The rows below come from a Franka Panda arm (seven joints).
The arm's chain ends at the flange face. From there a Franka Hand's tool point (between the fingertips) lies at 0.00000 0.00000 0.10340 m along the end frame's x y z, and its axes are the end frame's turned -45 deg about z.
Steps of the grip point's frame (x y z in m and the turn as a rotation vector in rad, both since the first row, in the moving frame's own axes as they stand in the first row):
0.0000 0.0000 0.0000 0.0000 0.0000 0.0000
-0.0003 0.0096 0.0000 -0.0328 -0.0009 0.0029
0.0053 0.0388 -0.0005 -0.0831 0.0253 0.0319
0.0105 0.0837 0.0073 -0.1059 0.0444 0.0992
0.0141 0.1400 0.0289 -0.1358 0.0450 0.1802
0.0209 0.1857 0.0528 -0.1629 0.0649 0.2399
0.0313 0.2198 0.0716 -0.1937 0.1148 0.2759
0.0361 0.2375 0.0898 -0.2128 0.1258 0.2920
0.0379 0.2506 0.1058 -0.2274 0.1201 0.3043
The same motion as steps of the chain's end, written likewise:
0.0000 0.0000 0.0000 0.0000 0.0000 0.0000
0.0042 0.0045 0.0001 -0.0238 0.0226 0.0029
0.0233 0.0193 -0.0001 -0.0409 0.0767 0.0319
0.0559 0.0467 0.0080 -0.0435 0.1063 0.0992
0.0965 0.0813 0.0300 -0.0642 0.1278 0.1802
0.1305 0.1075 0.0544 -0.0693 0.1611 0.2399
0.1563 0.1246 0.0742 -0.0558 0.2181 0.2759
0.1702 0.1326 0.0929 -0.0615 0.2394 0.2920
0.1804 0.1389 0.1092 -0.0759 0.2457 0.3043

